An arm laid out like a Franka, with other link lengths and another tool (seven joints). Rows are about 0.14 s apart.
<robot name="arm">
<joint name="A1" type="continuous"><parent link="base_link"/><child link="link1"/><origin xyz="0 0 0.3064" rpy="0 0 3.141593"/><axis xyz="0 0 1"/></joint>
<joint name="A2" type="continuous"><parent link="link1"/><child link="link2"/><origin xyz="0 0 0" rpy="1.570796 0 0"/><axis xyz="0 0 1"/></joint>
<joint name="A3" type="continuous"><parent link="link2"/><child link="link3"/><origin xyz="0 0.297 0" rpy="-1.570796 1.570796 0"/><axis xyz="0 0 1"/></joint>
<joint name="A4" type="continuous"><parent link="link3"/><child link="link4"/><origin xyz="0 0.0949 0" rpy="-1.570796 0 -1.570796"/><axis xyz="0 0 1"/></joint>
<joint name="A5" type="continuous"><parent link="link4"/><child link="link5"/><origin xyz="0.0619 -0.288 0" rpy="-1.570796 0 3.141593"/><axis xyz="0 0 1"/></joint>
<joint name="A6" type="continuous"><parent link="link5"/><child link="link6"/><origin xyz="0 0 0" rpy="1.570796 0 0"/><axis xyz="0 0 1"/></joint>
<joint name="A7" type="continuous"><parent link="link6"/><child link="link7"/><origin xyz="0.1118 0 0" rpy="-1.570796 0 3.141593"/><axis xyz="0 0 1"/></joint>
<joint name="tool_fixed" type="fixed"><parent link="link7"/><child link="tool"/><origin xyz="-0.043 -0.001 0.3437" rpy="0 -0.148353 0.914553"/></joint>
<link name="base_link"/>
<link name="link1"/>
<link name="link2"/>
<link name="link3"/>
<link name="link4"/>
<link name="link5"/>
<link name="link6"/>
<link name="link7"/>
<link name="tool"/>
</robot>
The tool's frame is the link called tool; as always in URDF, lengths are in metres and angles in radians. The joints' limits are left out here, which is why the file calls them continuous.
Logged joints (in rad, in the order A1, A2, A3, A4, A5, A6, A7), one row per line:
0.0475 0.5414 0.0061 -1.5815 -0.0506 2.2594 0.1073
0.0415 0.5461 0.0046 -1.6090 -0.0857 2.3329 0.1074
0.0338 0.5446 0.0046 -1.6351 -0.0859 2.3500 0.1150
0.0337 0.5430 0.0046 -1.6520 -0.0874 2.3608 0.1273
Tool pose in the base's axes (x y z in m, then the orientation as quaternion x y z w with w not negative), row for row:
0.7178 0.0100 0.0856 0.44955 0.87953 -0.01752 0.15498
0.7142 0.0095 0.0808 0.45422 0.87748 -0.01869 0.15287
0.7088 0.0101 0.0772 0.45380 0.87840 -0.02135 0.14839
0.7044 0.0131 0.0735 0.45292 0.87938 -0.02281 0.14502
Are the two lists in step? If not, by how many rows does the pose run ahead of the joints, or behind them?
The pose runs 2 rows ahead of the joints: the pose in row i belongs to the joints in row i + 2.
